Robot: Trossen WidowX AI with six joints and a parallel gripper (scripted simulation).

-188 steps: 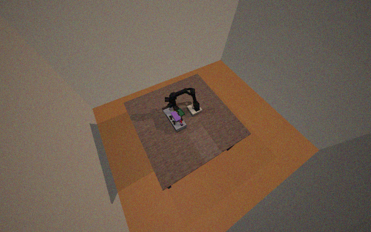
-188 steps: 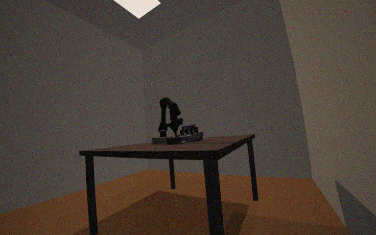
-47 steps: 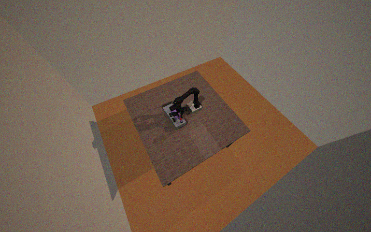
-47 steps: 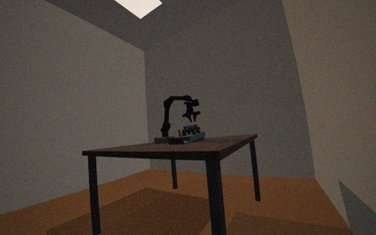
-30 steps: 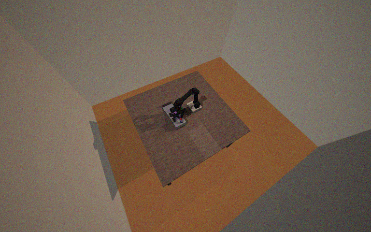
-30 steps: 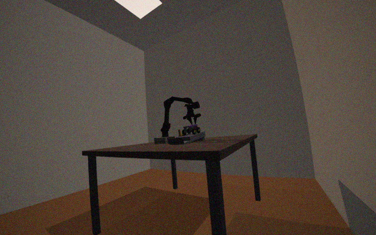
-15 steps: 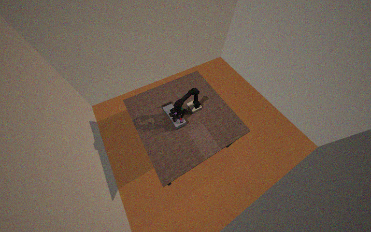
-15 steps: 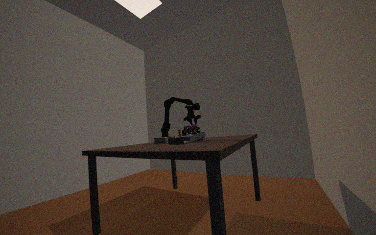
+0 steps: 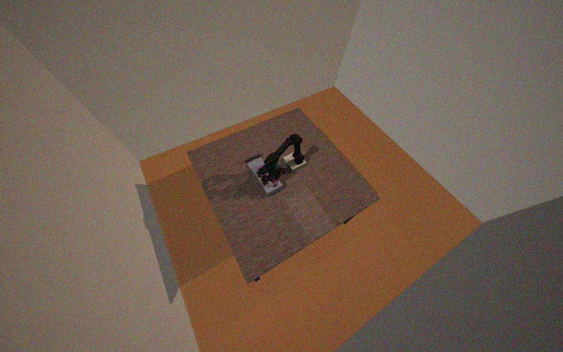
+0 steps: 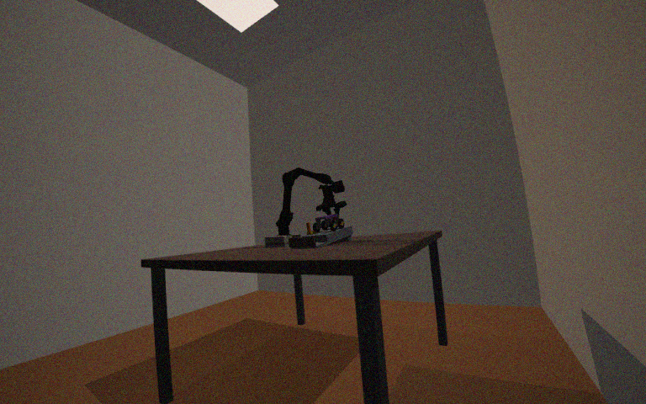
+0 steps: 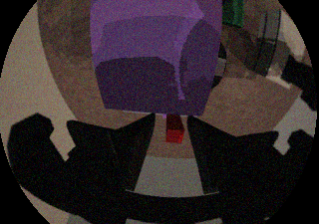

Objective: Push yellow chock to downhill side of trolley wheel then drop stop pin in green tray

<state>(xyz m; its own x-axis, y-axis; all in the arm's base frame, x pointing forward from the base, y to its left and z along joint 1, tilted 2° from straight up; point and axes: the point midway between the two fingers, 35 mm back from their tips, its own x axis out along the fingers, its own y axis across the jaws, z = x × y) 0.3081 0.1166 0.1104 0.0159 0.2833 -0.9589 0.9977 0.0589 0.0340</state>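
My gripper tip is now 100 mm past the green tray, 210 mm to the left of it and 140 mm above it. Round my gripper tip: red-headed stop pin right at my gripper tip; purple trolley 20 mm ahead, 100 mm to the right, 20 mm below; grey ramp 20 mm ahead, 110 mm to the right, 90 mm below.
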